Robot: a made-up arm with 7 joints.
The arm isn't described. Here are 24 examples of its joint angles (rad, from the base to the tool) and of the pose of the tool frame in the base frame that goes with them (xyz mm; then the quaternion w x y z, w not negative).
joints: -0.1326 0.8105 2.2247 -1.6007 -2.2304 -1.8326 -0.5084
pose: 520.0 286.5 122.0 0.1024 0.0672 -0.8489 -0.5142
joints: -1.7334 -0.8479 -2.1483 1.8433 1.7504 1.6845 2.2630
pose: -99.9 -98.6 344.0 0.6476 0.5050 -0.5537 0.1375
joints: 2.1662 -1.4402 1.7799 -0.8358 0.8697 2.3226 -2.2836
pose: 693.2 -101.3 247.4 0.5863 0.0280 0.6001 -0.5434
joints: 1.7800 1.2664 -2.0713 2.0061 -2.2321 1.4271 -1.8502
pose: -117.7 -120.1 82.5 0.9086 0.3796 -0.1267 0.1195
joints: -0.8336 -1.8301 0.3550 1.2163 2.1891 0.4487 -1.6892
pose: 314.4 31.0 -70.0 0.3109 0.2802 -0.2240 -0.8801
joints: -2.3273 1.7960 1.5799 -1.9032 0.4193 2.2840 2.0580
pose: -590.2 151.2 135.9 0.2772 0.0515 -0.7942 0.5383
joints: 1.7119 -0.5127 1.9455 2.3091 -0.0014 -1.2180 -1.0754
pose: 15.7 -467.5 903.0 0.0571 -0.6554 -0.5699 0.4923
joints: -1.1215 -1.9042 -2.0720 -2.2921 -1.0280 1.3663 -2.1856
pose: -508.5 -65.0 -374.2 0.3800 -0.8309 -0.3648 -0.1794
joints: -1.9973 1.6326 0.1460 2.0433 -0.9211 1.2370 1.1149
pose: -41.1 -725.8 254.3 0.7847 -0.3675 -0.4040 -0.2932
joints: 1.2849 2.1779 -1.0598 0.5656 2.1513 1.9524 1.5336
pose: 24.3 597.7 89.8 0.5636 0.3214 0.5746 -0.4989
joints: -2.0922 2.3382 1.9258 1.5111 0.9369 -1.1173 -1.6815
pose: -208.7 538.2 437.9 0.5731 -0.5520 0.2559 -0.5490
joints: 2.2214 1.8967 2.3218 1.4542 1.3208 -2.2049 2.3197
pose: -400.8 -120.3 -310.8 0.7116 0.2632 0.5288 -0.3805
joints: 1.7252 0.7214 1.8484 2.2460 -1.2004 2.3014 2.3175
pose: -292.2 200.2 450.6 0.4946 -0.4073 -0.5727 0.5114
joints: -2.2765 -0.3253 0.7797 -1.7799 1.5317 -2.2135 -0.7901
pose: 590.3 -807.0 285.5 0.3751 0.2082 0.9026 -0.0367
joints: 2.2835 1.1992 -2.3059 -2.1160 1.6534 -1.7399 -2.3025
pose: 463.4 -369.7 284.9 0.8296 0.4554 -0.0088 0.3230
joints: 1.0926 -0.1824 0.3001 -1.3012 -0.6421 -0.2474 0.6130
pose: 487.2 865.2 62.5 0.6474 0.4476 -0.4472 0.4250
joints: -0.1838 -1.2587 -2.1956 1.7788 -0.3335 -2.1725 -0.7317
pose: -298.4 454.3 504.7 0.4390 -0.6904 0.5742 0.0290
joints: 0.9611 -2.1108 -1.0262 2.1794 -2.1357 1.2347 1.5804
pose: -216.6 287.5 219.7 0.3916 -0.7135 0.0394 -0.5797
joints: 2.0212 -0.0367 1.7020 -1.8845 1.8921 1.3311 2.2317
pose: 86.7 -88.0 478.3 0.3867 0.4129 0.4989 0.6566
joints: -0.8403 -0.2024 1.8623 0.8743 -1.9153 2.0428 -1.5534
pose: 444.4 -72.1 -273.1 0.4049 0.2192 0.0648 0.8853
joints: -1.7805 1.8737 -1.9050 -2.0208 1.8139 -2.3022 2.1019
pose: 387.8 -169.1 -455.0 0.3643 -0.4558 0.0851 0.8076
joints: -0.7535 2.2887 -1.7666 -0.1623 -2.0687 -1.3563 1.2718
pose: -238.7 382.7 28.8 0.2965 0.0776 0.8401 -0.4476
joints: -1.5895 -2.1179 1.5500 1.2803 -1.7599 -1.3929 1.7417
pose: 360.2 -408.0 -86.8 0.5860 0.2249 -0.2996 -0.7185
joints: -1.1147 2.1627 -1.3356 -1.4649 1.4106 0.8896 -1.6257
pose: 155.5 123.2 -183.2 0.5506 0.0839 0.0890 -0.8258
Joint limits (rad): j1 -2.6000..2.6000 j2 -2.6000..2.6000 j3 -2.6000..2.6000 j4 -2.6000..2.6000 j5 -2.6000..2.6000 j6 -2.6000..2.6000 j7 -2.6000..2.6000
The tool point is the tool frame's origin. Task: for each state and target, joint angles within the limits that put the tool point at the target. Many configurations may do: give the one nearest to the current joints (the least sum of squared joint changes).
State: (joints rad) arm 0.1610 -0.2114 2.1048 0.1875 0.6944 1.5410 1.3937
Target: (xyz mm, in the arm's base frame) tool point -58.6 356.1 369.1
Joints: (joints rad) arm 0.0869 0.0810 2.1001 0.0578 0.8204 1.2549 1.3598
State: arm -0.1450 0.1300 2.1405 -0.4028 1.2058 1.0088 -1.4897
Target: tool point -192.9 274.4 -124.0
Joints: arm -0.3282 0.1050 2.1218 -0.4588 1.6598 0.9077 -1.4498
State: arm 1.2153 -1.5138 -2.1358 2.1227 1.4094 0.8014 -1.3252
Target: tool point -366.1 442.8 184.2
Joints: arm 1.5109 -1.7841 -2.0850 1.8734 1.4098 0.6317 -1.3775
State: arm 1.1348 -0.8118 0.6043 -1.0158 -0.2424 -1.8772 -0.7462
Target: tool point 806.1 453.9 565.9
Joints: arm 0.9821 -0.2793 0.6967 -1.1843 -0.7694 -2.1102 -0.8706
